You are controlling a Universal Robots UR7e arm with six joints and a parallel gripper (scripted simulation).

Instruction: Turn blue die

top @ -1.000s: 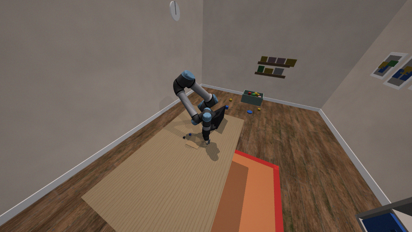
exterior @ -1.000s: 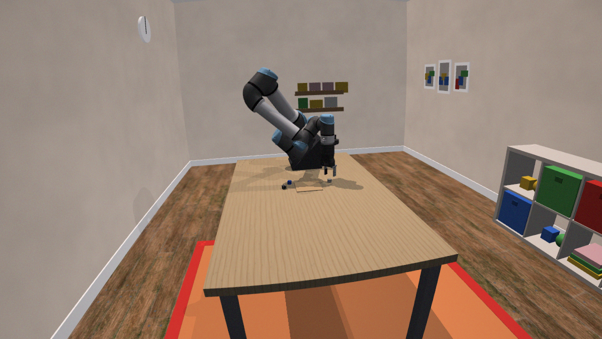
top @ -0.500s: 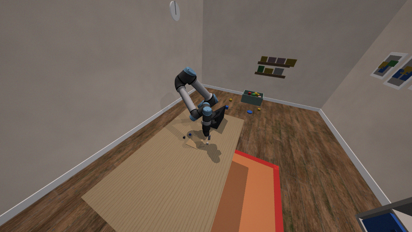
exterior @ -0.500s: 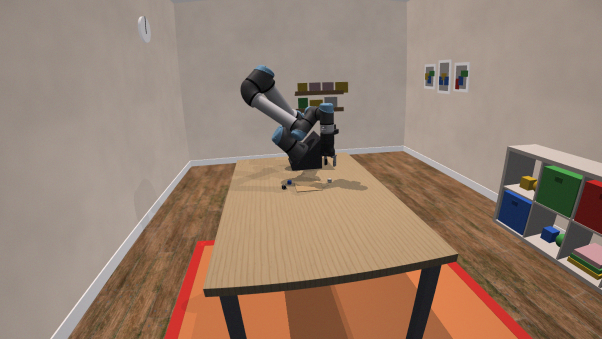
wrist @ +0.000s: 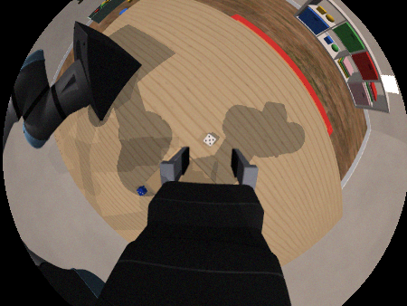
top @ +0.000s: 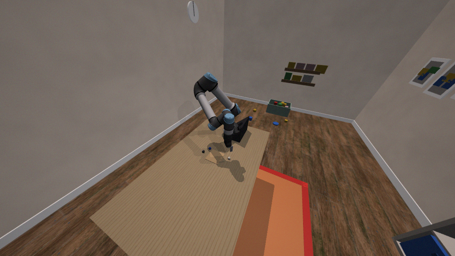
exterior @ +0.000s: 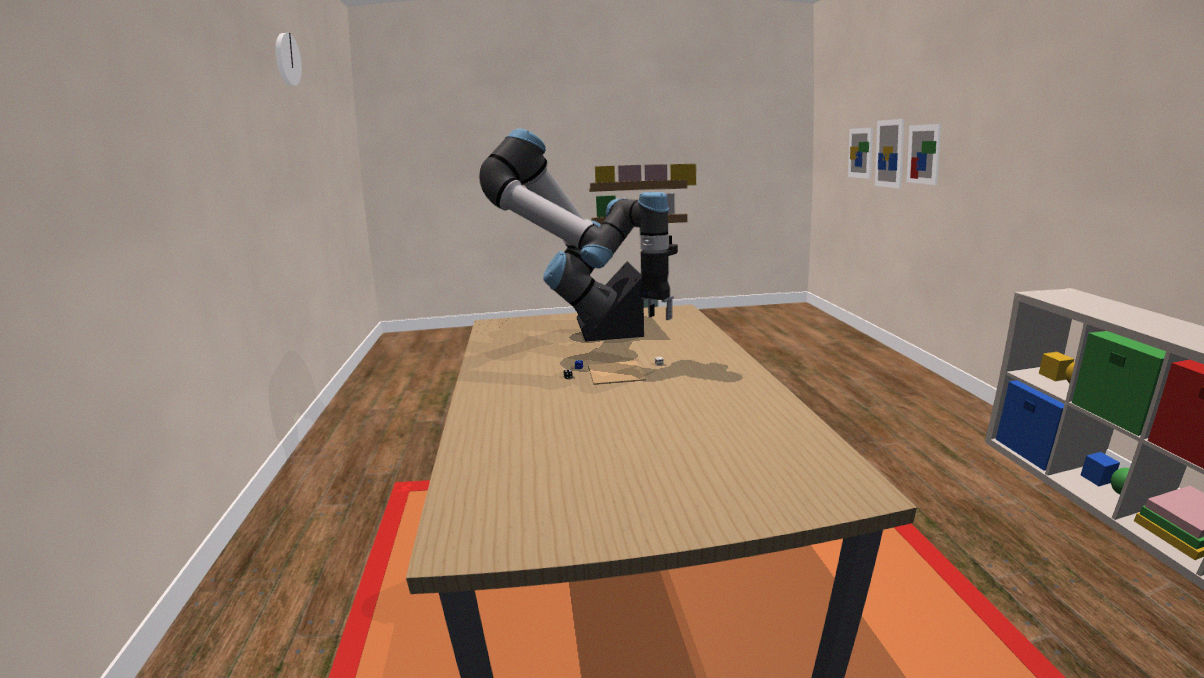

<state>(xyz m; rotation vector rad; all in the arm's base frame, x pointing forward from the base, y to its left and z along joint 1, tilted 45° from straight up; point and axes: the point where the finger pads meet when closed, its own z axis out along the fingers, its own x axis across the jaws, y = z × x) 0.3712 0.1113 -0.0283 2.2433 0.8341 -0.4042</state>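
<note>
Right now my hand is 4 cm past the blue die, 23 cm to the left of it and 15 cm above it. The rest, counted from my hand: tan mat (3 cm ahead, 14 cm to the right, 16 cm below); white die (15 cm below); black die (2 cm ahead, 27 cm to the right, 15 cm below).
</note>
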